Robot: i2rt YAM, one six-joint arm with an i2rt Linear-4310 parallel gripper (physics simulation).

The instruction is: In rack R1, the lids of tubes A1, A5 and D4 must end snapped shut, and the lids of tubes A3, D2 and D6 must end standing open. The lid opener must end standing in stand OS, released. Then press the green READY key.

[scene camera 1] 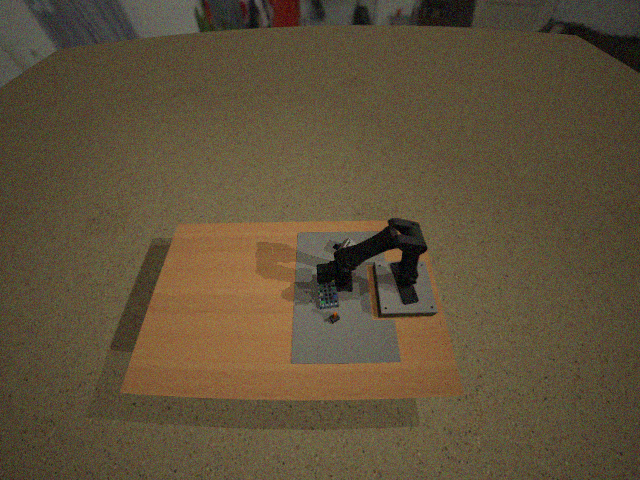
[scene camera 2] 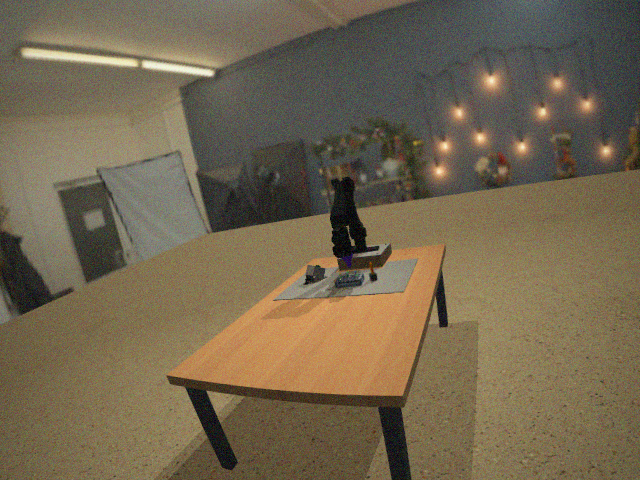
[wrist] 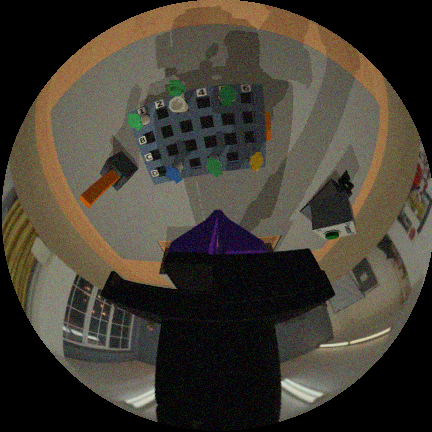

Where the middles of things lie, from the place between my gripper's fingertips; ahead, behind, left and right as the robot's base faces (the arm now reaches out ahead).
The grey box with green button (wrist: pixel 329 210) lies 5 cm behind my hand, 20 cm to the right of it and 2 cm below it.
